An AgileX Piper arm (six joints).
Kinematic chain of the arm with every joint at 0, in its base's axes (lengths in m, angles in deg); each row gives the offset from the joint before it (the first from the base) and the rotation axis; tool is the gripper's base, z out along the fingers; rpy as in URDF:
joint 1: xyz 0 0 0.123 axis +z
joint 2: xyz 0 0 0 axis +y
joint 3: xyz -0.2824 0 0.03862 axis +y
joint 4: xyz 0.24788 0 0.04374 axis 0.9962 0 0.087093
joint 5: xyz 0 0 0 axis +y
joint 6: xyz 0.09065 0 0.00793 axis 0.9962 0 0.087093
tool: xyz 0 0 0 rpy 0 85.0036 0
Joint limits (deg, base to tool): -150..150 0..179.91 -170..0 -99.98..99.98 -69.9..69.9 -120..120
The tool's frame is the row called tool.
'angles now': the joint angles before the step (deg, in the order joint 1, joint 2, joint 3, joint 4, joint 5, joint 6). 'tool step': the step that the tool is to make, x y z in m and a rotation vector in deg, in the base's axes. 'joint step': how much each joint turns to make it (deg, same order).
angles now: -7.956 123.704 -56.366 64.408 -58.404 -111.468
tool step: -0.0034 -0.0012 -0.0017 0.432 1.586 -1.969
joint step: -0.006 0.004 -0.004 2.933 0.003 -2.095
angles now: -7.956 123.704 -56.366 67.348 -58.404 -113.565
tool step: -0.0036 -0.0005 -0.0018 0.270 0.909 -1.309
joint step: 0.004 -0.006 0.372 1.664 -0.233 -0.831
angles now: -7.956 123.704 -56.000 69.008 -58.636 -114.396
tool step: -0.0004 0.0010 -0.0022 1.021 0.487 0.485
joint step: 0.008 -0.002 0.220 0.007 1.133 0.000
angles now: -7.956 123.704 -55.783 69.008 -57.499 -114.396
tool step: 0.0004 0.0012 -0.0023 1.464 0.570 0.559
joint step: 0.003 -0.008 0.009 0.255 1.650 -0.229
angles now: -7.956 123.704 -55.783 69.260 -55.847 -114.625
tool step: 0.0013 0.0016 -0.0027 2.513 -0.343 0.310
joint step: -0.006 0.009 -0.187 0.403 2.314 0.819
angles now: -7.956 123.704 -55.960 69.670 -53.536 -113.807
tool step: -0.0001 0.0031 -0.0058 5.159 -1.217 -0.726
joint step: 0.005 0.002 0.004 1.538 3.940 2.459
